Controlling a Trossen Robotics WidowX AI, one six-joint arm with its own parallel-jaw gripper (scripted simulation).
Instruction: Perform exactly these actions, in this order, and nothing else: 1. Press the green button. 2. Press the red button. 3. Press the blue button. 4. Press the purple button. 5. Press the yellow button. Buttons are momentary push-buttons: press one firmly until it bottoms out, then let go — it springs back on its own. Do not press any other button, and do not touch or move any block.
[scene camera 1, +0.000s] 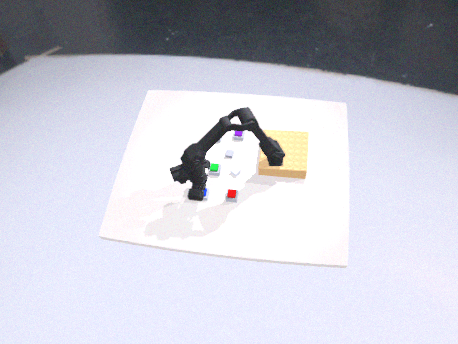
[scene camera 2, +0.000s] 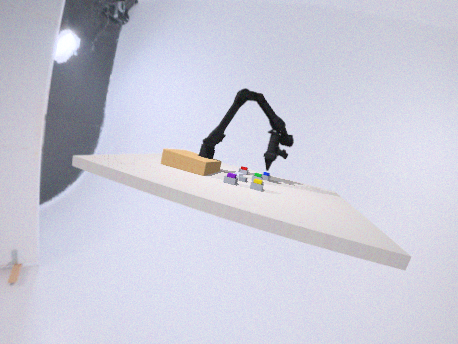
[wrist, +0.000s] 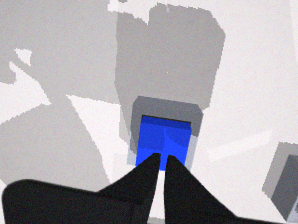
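Observation:
Gripper (wrist: 163, 160) shut, holding nothing. A blue button (wrist: 166, 137) is visible as well.

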